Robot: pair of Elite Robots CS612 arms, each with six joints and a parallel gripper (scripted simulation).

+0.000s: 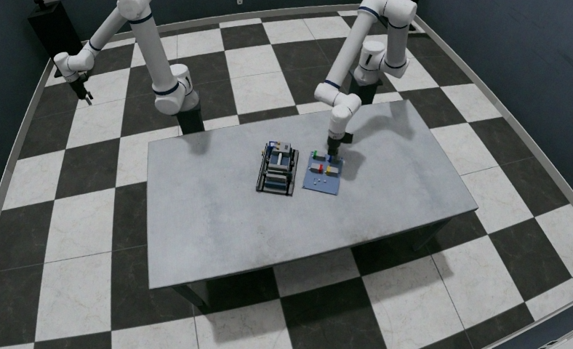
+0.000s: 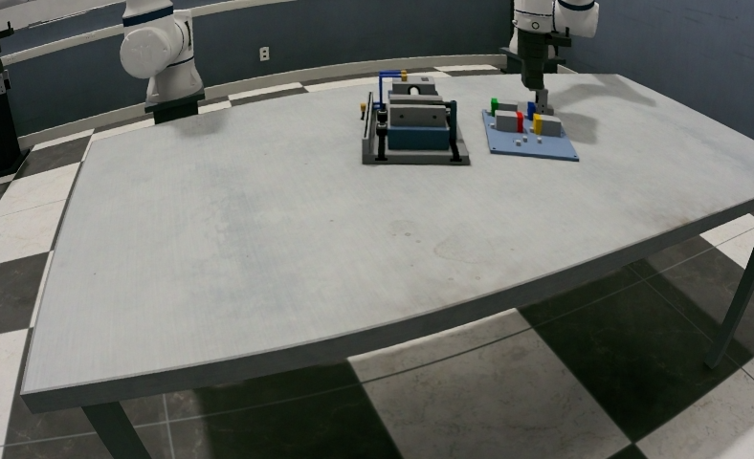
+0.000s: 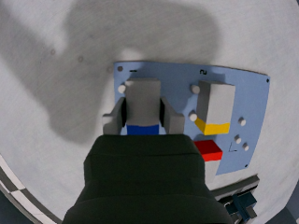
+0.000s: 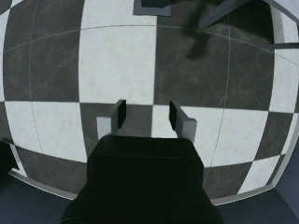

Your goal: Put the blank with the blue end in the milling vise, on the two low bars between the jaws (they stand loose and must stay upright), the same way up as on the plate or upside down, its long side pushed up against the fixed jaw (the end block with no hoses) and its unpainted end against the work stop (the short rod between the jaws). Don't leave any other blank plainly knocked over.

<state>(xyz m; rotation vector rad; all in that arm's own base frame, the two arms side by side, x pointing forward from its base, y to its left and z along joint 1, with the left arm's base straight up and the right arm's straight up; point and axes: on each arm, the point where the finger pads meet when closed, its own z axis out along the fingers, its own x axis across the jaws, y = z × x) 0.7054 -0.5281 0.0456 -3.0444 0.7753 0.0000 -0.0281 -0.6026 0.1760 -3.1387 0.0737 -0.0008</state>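
Right now my left hand is 90 mm short of the fixed jaw, 360 mm to the left of it and 30 mm below it. Round my left hand: green-ended blank: 40 mm behind, 80 mm to the right, 20 mm below; then yellow-ended blank: 80 mm ahead, 40 mm to the right, 20 mm below; then blue-ended blank: 20 mm below.
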